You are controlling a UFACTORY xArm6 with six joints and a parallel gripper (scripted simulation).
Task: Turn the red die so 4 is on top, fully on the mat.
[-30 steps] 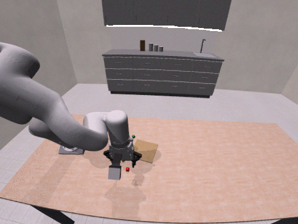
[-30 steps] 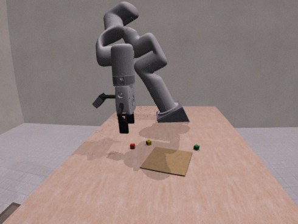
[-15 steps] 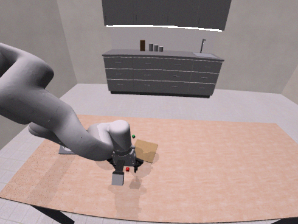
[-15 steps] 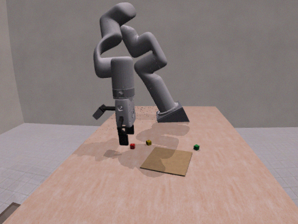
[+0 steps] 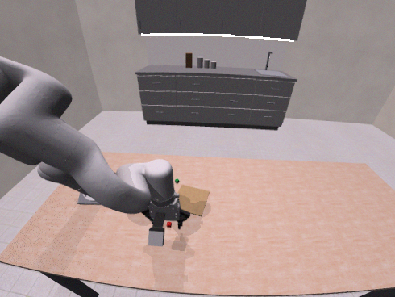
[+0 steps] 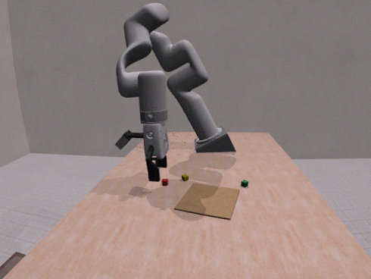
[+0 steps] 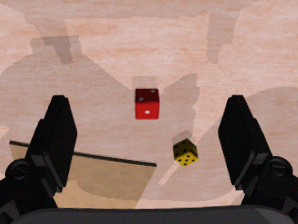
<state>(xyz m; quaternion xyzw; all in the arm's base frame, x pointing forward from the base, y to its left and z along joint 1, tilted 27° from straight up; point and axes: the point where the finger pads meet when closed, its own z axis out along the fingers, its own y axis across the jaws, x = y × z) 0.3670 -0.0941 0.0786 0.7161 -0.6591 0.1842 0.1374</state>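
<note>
My gripper is now 20 mm to the right of the red die and 40 mm above it. Also, from my hand: green die (20 mm behind, 250 mm to the left, 40 mm below); then yellow die (40 mm behind, 70 mm to the left, 40 mm below); then mat (60 mm ahead, 160 mm to the left, 40 mm below).
</note>
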